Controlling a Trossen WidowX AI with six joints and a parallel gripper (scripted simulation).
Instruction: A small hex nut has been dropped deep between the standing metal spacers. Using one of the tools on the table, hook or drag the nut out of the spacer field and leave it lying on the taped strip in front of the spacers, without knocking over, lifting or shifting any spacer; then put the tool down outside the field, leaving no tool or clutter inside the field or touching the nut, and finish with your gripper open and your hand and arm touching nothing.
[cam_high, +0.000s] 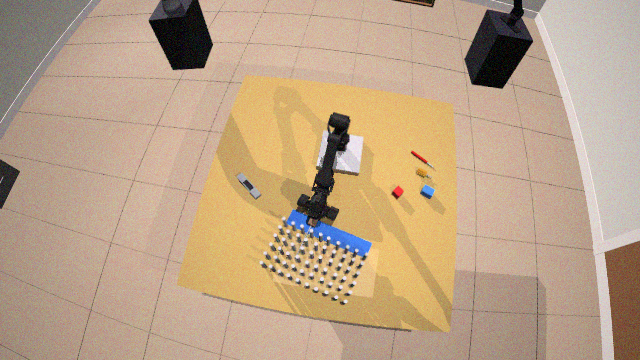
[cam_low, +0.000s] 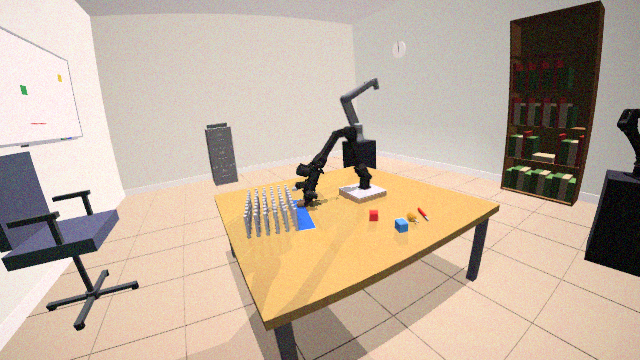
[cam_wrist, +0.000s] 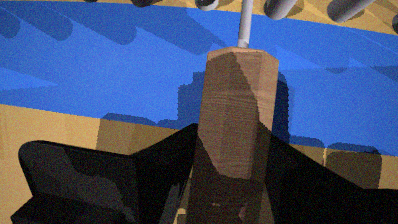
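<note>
Now: gripper tip 7 cm to the right of the blue taped strip, 7 cm short of it and 1 cm above it. Round my gripper tip: red cube: 40 cm to the left, 15 cm behind, 1 cm above; grey flat bar tool: 34 cm to the right, 15 cm behind; blue cube: 56 cm to the left, 16 cm behind, 1 cm above.
</note>
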